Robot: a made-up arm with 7 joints.
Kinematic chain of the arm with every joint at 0, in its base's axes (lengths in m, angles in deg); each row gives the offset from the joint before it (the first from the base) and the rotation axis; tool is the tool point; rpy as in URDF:
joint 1: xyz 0 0 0.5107 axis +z
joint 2: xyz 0 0 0 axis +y
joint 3: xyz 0 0 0.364 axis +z
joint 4: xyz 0.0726 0 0 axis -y
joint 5: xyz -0.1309 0 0.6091 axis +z
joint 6: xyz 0 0 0 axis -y
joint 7: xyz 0.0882 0 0 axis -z
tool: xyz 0 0 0 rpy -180 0 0
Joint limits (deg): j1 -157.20..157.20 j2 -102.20..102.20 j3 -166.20..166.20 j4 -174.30..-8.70 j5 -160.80..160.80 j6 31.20..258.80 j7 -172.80..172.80
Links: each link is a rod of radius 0.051 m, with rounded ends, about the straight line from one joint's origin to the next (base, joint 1, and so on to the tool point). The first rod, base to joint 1, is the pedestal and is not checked.
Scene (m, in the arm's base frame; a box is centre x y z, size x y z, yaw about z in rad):
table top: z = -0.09
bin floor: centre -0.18 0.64 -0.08 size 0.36 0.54 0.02 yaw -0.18
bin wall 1: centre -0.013 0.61 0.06 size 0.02 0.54 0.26 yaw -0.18
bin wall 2: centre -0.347 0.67 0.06 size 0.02 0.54 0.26 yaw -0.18
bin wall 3: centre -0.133 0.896 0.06 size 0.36 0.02 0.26 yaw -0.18
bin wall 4: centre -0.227 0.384 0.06 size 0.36 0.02 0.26 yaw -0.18
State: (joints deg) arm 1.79 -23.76 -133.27 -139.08 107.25 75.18 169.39
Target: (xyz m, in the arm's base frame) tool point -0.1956 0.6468 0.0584
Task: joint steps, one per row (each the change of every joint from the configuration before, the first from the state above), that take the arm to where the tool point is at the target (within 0.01 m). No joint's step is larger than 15 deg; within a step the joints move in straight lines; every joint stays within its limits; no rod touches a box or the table.
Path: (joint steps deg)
1: -13.18 0.60 -4.35 1.53 0.05 1.65 0.00
2: -13.19 0.60 -4.35 1.54 0.05 1.65 0.00
3: -13.18 0.60 -4.35 1.53 0.06 1.65 0.00
4: -13.19 0.60 -4.35 1.53 0.05 1.65 0.00
5: -13.18 0.60 -4.35 1.53 0.05 1.65 0.00
6: -13.19 0.61 -4.35 1.54 0.05 1.64 0.00
7: -13.18 0.60 -4.35 1.53 0.06 1.65 0.00
8: 0.34 -11.30 -0.83 6.15 0.08 -0.16 0.00
9: 0.33 -11.29 -0.82 6.15 0.09 -0.16 0.00
10: 0.34 -11.30 -0.83 6.15 0.08 -0.17 0.00

